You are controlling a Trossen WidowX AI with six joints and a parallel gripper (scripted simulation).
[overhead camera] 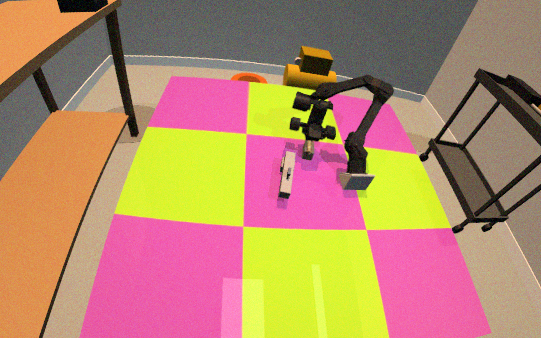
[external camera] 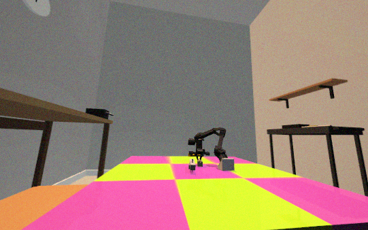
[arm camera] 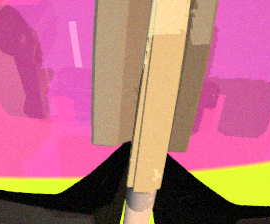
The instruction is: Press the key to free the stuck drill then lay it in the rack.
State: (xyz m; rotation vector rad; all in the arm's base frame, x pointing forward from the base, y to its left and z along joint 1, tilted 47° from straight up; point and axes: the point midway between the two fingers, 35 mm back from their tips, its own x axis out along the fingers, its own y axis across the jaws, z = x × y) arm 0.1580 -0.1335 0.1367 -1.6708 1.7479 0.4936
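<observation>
Now: the drill 40 mm to the left of my gripper tip, 30 mm above it and 10 mm ahead of it. The rest, counted from my gripper tip: key: 220 mm to the left, 120 mm ahead, 40 mm above; rack: 50 mm to the left, 10 mm ahead, 10 mm above.
</observation>
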